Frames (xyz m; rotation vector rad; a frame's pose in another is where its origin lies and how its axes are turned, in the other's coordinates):
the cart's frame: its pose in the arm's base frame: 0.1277 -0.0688 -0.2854 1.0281 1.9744 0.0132
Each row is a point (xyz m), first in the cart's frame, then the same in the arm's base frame.
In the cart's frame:
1: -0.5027 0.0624 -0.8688
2: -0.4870 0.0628 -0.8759
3: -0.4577 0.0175 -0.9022
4: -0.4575 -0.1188 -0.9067
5: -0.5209 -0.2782 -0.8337
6: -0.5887 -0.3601 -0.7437
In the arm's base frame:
1: -0.3125 -0.0508 0.6187
2: -0.3214 -0.0376 0.6122
3: -0.3775 -0.0385 0.5907
4: -0.4699 -0.1262 0.5423
5: -0.5057 -0.2991 0.4824
6: -0.4776 -0.4301 0.4442

